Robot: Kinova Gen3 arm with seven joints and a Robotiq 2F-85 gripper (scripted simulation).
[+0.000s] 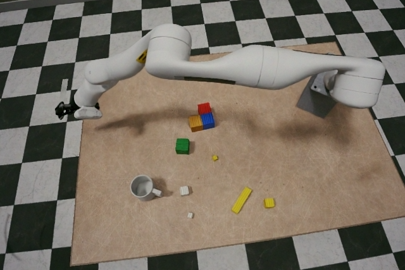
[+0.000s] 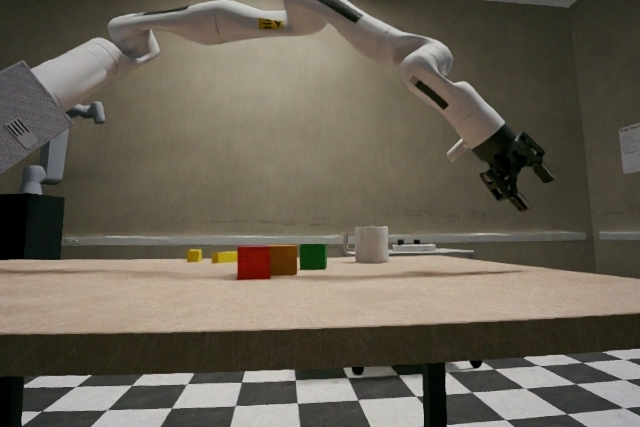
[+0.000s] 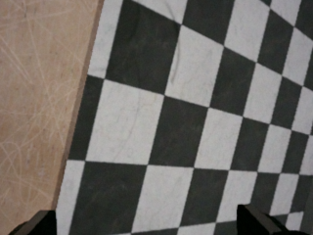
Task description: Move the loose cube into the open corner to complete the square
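Right now the green cube is 42 cm behind my hand, 11 cm below it and 3 cm to the left of it. From my hand the other things lie so: red cube (49 cm behind, 15 cm to the right, 11 cm below); blue cube (51 cm behind, 11 cm below, 10 cm to the right); orange cube (46 cm behind, 11 cm below, 8 cm to the right).
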